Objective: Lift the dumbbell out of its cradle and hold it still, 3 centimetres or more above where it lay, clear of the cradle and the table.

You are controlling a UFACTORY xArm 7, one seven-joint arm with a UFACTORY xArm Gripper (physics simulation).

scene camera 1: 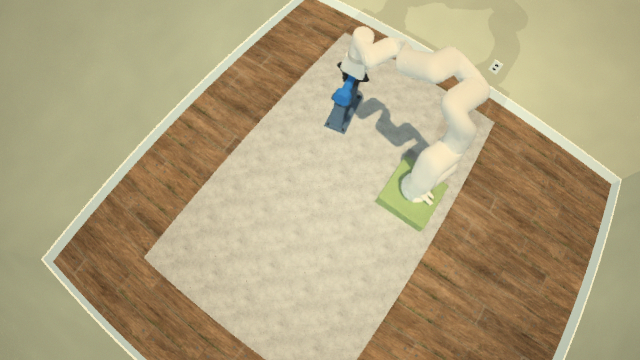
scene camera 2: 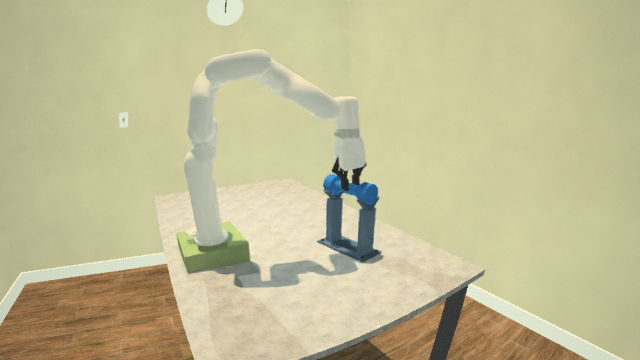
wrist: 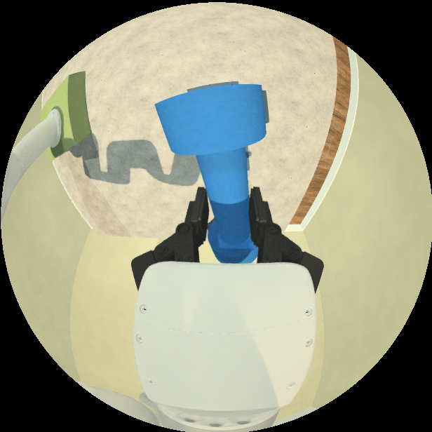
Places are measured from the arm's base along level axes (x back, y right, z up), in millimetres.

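Where they show: gripper, fingertip midpoint: (scene camera 1: 349, 82) (scene camera 2: 350, 188); arm's base, link origin: (scene camera 1: 415, 187) (scene camera 2: 211, 238).
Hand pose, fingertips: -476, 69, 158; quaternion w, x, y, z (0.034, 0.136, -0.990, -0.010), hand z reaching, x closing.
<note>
Each offset is from my fingertips to the top centre of the thing, as dx, dy, dz. Level surfaces: height alone.
A blue dumbbell {+1, -3, +33} (scene camera 1: 343, 95) (scene camera 2: 369, 193) (wrist: 215, 120) lies across the two upright posts of the dark blue-grey cradle {-3, -2, -15} (scene camera 1: 341, 119) (scene camera 2: 366, 230). Its heads sit at the V-shaped tops of the posts, with no clear gap under them in scene camera 2. My gripper (scene camera 1: 353, 79) (scene camera 2: 350, 185) (wrist: 228, 198) points down with one black finger on each side of the handle, between the heads. It is shut on the dumbbell's handle; the handle runs slightly aslant between the fingers in the wrist view. The far head is partly hidden by the gripper in the wrist view.
The cradle's base plate stands on the pale table {dz -221} (scene camera 1: 270, 200) (scene camera 2: 300, 310) near one of its long edges. The white arm rises from a green block (scene camera 1: 392, 202) (scene camera 2: 220, 257) (wrist: 77, 107) and arches over to the cradle. The arm's shadow falls on the table between them.
</note>
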